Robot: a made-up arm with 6 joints. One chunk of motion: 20 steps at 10 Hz.
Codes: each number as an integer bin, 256 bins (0 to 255) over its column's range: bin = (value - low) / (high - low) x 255, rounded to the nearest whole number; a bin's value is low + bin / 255 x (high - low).
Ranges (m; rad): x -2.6..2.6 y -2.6..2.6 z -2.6..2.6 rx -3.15..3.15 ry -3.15..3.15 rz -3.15..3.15
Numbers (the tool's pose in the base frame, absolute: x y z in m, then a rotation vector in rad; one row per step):
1: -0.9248 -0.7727 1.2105 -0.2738 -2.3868 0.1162
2: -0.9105 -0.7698 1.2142 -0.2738 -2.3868 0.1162
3: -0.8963 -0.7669 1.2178 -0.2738 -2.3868 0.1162
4: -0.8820 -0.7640 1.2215 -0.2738 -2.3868 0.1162
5: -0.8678 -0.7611 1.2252 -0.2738 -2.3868 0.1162
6: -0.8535 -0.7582 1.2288 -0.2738 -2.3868 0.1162
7: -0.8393 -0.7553 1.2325 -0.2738 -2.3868 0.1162
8: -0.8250 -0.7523 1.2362 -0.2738 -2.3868 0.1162
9: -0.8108 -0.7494 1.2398 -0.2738 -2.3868 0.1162
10: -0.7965 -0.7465 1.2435 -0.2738 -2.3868 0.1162
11: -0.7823 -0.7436 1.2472 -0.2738 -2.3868 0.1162
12: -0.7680 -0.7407 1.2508 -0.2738 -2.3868 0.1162
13: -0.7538 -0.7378 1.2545 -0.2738 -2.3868 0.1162
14: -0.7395 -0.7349 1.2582 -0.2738 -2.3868 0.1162
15: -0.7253 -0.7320 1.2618 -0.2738 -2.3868 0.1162
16: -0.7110 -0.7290 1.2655 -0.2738 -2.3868 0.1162
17: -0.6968 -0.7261 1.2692 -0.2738 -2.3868 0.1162
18: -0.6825 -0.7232 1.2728 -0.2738 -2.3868 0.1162
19: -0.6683 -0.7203 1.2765 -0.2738 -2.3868 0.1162
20: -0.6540 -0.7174 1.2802 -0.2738 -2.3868 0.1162
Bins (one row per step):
1: 82 90 187 116 31 132
2: 83 90 187 116 31 132
3: 84 90 187 116 31 132
4: 84 90 187 116 31 132
5: 85 90 188 116 31 132
6: 86 90 188 116 31 132
7: 86 90 188 116 31 132
8: 87 91 188 116 31 132
9: 88 91 188 116 31 132
10: 88 91 188 116 31 132
11: 89 91 189 116 31 132
12: 90 91 189 116 31 132
13: 91 91 189 116 31 132
14: 91 91 189 116 31 132
15: 92 92 189 116 31 132
16: 93 92 190 116 31 132
17: 93 92 190 116 31 132
18: 94 92 190 116 31 132
19: 95 92 190 116 31 132
20: 95 92 190 116 31 132

